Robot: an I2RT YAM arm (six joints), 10 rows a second.
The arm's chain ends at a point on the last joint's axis. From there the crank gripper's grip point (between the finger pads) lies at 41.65 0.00 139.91 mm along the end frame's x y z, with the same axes.
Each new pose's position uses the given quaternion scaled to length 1; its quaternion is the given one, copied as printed.
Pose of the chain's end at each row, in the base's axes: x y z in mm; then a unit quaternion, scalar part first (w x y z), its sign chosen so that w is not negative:
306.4 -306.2 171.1 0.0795 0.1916 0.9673 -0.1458
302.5 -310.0 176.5 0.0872 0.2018 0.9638 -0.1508
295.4 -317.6 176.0 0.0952 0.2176 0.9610 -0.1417
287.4 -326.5 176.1 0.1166 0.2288 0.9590 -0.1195
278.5 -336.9 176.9 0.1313 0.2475 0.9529 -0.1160
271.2 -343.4 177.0 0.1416 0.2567 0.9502 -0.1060
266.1 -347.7 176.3 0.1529 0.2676 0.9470 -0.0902
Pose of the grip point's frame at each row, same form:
282.0 -335.5 30.2 0.0795 0.1916 0.9673 -0.1458
279.9 -340.5 35.5 0.0872 0.2018 0.9638 -0.1508
275.4 -345.2 34.1 0.0952 0.2176 0.9610 -0.1417
274.9 -348.9 32.4 0.1166 0.2288 0.9590 -0.1195
270.4 -358.5 32.8 0.1313 0.2475 0.9529 -0.1160
266.7 -362.7 32.4 0.1416 0.2567 0.9502 -0.1060
266.1 -363.1 31.1 0.1529 0.2676 0.9470 -0.0902

